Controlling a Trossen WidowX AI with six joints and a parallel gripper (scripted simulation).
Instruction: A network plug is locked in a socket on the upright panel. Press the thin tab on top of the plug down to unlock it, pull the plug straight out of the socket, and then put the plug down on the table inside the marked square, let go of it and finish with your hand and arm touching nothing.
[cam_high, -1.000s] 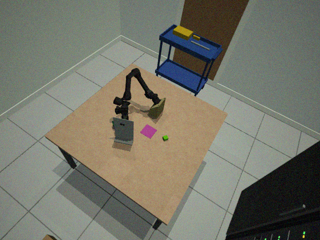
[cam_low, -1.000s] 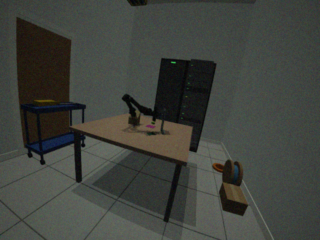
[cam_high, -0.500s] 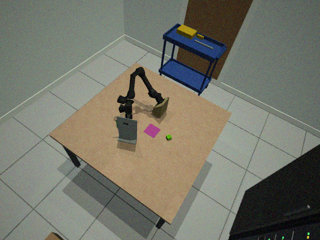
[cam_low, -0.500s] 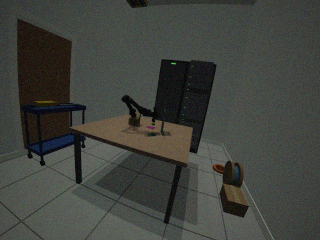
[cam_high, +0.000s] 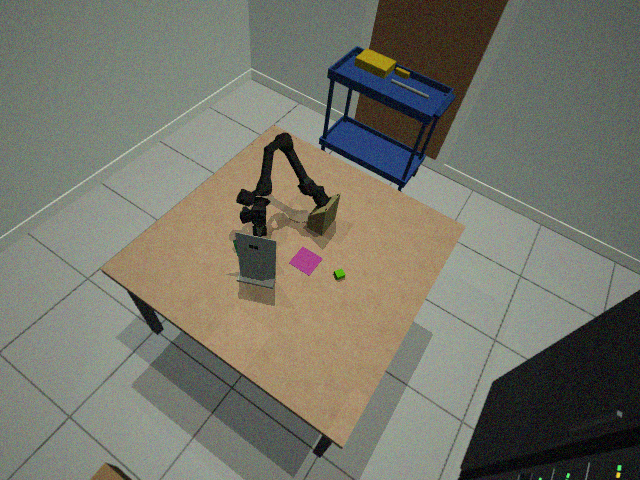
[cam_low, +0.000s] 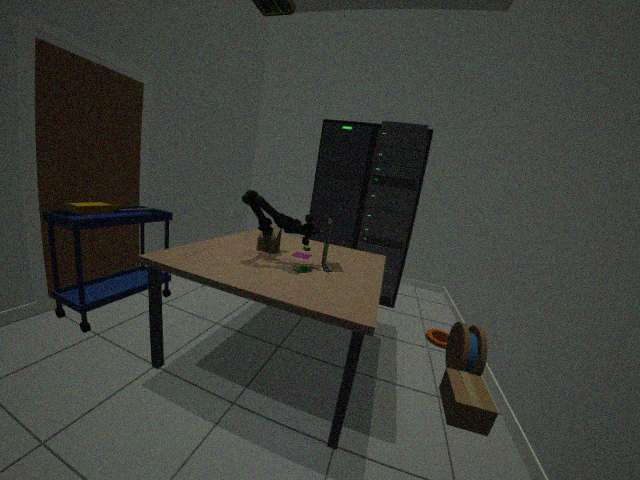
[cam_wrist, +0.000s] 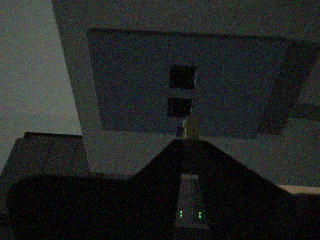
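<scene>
My gripper tip is now 230 mm above the magenta marked square, 170 mm to the right of it and 140 mm past it. The rest, counted from my gripper tip: network plug: right at my gripper tip; then upright panel: 90 mm below, 60 mm ahead, 20 mm to the left.
</scene>
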